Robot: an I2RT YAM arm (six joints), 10 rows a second.
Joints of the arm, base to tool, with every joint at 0 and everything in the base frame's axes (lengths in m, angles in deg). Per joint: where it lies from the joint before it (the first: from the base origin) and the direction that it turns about. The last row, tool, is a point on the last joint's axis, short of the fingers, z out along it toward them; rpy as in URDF.
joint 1: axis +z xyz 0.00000 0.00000 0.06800
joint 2: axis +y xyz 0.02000 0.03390 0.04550
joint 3: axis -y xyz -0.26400 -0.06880 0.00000
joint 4: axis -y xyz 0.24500 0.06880 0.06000
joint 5: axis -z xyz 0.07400 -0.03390 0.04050
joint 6: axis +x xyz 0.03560 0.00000 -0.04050
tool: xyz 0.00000 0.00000 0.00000 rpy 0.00 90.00 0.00
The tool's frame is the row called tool.
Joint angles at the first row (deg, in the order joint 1, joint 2, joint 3, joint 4, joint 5, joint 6):
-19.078 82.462 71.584 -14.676 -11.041 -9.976
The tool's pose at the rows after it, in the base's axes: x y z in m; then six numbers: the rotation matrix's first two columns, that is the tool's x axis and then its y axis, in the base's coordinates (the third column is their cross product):
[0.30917 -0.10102 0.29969 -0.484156 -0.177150 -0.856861 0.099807 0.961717 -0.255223]
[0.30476 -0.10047 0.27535 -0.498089 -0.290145 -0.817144 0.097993 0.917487 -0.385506]
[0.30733 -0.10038 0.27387 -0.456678 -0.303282 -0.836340 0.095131 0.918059 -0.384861]
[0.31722 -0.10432 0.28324 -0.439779 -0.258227 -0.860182 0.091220 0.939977 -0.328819]
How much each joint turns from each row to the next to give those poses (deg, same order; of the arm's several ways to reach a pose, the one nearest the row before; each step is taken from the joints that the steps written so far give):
0.488 -1.961 -10.530 7.422 6.514 -8.884
0.264 -0.336 -6.384 7.371 3.805 -6.739
0.014 0.413 -0.974 3.770 -1.314 0.025
-0.347 1.966 3.835 -1.885 -2.236 2.842

